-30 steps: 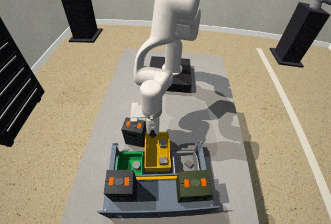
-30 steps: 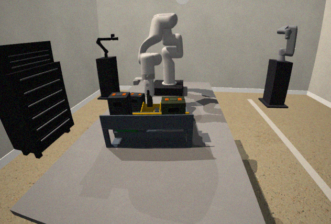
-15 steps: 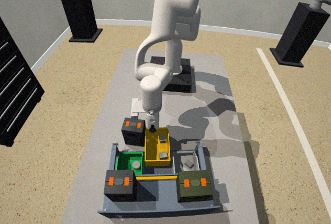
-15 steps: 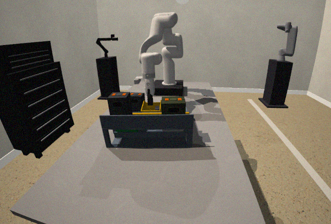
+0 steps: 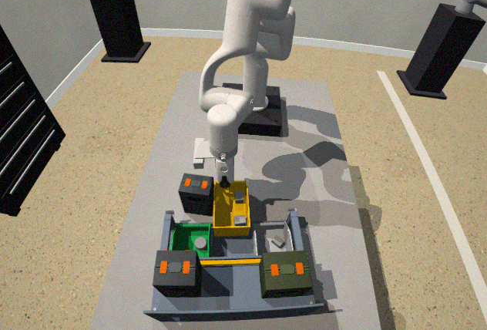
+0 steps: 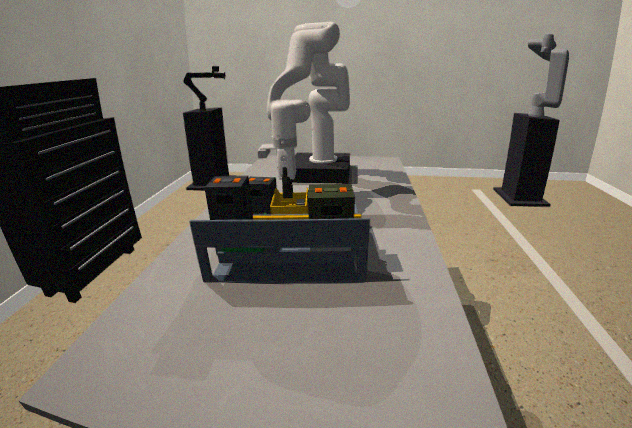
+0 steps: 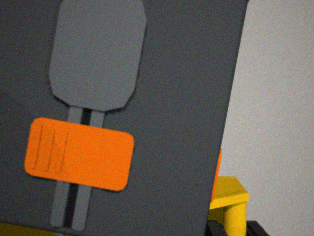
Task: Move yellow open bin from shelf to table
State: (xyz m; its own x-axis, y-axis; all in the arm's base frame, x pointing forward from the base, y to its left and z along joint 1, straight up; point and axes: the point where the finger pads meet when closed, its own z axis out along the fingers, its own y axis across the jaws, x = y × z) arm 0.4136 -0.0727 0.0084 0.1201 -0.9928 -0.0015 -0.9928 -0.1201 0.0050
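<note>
My gripper is now 8 cm short of the yellow open bin, 3 cm to the right of it and 1 cm above it. The rest, counted from my hand: green bin 23 cm ahead, 7 cm to the right, 3 cm below; grey shelf 24 cm ahead, 5 cm to the left, 1 cm below; grey bin 20 cm ahead, 16 cm to the left, 3 cm below.
</note>
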